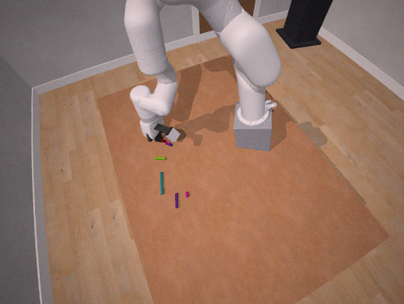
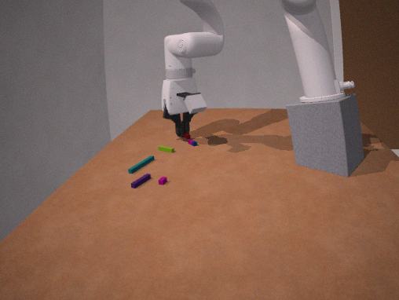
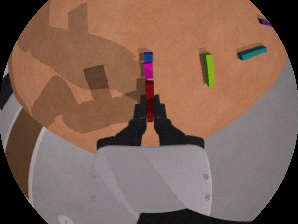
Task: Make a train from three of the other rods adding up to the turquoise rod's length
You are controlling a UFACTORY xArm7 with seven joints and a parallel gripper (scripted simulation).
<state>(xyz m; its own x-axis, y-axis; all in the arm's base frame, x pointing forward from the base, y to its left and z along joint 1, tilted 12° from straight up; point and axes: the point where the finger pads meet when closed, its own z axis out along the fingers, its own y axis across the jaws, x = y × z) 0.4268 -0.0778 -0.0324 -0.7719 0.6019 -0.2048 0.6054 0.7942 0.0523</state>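
The red rod is 20 mm below my hand. Also, from my hand: lime rod 10 mm ahead, 100 mm to the left, 30 mm below; then blue rod 50 mm behind, 40 mm to the left, 30 mm below; then turquoise rod 20 mm ahead, 210 mm to the left, 30 mm below.
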